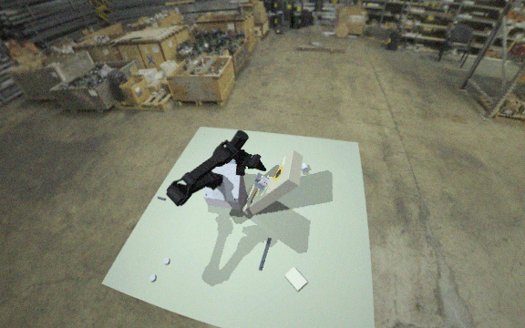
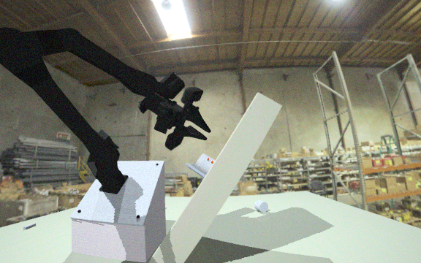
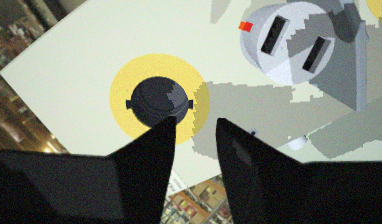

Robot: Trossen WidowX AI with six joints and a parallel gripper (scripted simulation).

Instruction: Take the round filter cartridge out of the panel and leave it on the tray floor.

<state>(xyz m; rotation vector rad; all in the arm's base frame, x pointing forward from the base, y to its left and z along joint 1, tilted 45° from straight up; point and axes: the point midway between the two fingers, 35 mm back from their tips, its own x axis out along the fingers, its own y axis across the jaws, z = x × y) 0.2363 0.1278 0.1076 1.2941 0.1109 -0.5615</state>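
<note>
My gripper tip is now 70 mm above the round filter cartridge, 10 mm to the left of it and 10 mm past it. Round my gripper tip: grey-blue tray: 360 mm behind, 280 mm below, 260 mm to the left.
</note>
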